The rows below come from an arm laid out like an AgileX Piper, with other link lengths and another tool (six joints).
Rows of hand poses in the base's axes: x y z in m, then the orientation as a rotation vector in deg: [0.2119 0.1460 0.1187 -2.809 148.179 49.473]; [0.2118 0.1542 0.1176 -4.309 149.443 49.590]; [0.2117 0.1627 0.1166 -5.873 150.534 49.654]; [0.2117 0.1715 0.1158 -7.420 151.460 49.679]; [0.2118 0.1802 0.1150 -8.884 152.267 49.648]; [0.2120 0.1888 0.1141 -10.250 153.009 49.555]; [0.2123 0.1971 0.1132 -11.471 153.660 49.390]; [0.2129 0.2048 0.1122 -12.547 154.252 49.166]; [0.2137 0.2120 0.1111 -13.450 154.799 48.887]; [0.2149 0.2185 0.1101 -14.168 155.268 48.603]
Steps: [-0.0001 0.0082 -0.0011 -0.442 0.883 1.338]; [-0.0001 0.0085 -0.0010 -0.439 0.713 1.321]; [0.0000 0.0088 -0.0008 -0.418 0.570 1.258]; [0.0001 0.0087 -0.0008 -0.411 0.474 1.159]; [0.0002 0.0086 -0.0009 -0.420 0.426 1.063]; [0.0003 0.0083 -0.0009 -0.423 0.355 0.929]; [0.0006 0.0077 -0.0010 -0.426 0.313 0.806]; [0.0008 0.0072 -0.0011 -0.427 0.286 0.668]; [0.0012 0.0065 -0.0010 -0.387 0.244 0.526]
